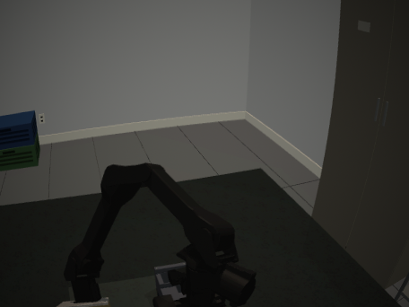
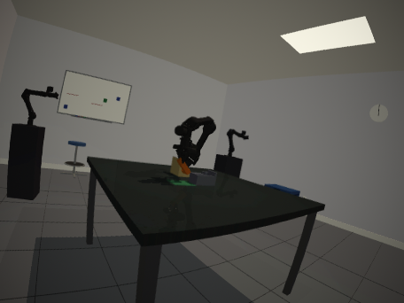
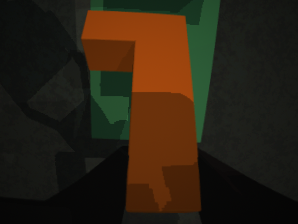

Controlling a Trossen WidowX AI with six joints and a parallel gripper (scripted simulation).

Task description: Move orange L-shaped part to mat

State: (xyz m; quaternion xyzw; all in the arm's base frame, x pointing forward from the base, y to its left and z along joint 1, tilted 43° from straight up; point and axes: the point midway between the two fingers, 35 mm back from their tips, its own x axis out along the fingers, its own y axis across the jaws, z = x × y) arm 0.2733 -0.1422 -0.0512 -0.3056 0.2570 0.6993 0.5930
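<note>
Now: gripper tip 20 mm to the right of the green mat and 140 mm above it. From my gripper tip the other things lie so: orange L-shaped part 20 mm behind, 30 mm to the left, 30 mm below.
</note>
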